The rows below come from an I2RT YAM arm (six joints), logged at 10 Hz.
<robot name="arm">
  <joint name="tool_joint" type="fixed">
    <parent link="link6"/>
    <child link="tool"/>
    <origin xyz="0 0 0" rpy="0 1.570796 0"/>
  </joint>
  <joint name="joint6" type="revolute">
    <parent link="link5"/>
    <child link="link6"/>
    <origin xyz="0.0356 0 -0.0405"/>
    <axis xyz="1 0 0"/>
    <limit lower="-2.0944" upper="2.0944"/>
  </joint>
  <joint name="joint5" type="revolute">
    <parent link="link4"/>
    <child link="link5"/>
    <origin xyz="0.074 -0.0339 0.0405"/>
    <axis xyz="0 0 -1"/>
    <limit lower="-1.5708" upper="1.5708"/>
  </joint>
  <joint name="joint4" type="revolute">
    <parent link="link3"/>
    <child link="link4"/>
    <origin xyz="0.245 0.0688 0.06"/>
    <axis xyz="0 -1 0"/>
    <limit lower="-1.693" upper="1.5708"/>
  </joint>
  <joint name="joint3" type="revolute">
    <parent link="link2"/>
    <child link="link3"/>
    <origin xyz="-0.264 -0.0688 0"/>
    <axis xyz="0 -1 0"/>
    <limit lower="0" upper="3.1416"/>
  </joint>
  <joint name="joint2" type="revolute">
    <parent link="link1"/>
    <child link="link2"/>
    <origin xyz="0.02 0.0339 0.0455"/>
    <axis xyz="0 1 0"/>
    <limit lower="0" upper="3.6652"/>
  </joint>
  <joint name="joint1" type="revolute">
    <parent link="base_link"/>
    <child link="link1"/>
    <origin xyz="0 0 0.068"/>
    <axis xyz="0 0 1"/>
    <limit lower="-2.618" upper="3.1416"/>
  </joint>
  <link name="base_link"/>
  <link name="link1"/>
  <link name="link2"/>
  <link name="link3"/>
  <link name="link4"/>
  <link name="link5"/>
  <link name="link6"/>
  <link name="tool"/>
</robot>
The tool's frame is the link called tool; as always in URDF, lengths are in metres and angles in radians.
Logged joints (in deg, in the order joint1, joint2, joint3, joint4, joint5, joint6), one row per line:
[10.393 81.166 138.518 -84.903 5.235 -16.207]
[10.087 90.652 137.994 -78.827 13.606 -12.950]
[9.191 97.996 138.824 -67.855 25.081 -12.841]
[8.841 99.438 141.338 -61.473 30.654 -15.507]
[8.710 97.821 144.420 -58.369 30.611 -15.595]
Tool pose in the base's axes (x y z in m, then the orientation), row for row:
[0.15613 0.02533 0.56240 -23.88 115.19 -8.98]
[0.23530 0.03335 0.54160 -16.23 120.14 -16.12]
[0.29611 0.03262 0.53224 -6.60 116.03 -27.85]
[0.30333 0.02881 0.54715 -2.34 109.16 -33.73]
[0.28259 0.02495 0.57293 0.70 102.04 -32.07]
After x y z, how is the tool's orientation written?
As a rotation vector, in degrees.
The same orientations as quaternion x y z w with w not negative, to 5 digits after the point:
[-0.17348 0.83681 -0.06524 0.51518]
[-0.11624 0.86042 -0.11545 0.48253]
[-0.04771 0.83873 -0.20132 0.50371]
[-0.01720 0.80237 -0.24793 0.54261]
[0.00526 0.76668 -0.24096 0.59508]

